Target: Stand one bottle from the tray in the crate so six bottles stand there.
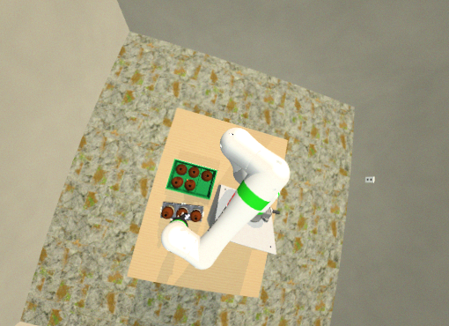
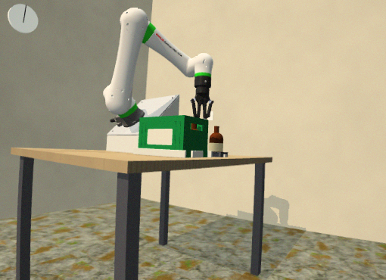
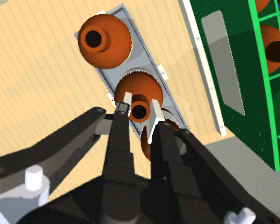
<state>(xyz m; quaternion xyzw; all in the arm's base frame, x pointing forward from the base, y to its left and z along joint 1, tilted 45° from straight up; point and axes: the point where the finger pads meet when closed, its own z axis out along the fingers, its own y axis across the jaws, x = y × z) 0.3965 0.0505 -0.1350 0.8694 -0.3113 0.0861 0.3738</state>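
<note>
Now: hand 90 mm above the brown bottle. The rest, counted from my hand: grey tray 160 mm below; then green crate 230 mm to the right, 90 mm below.
</note>
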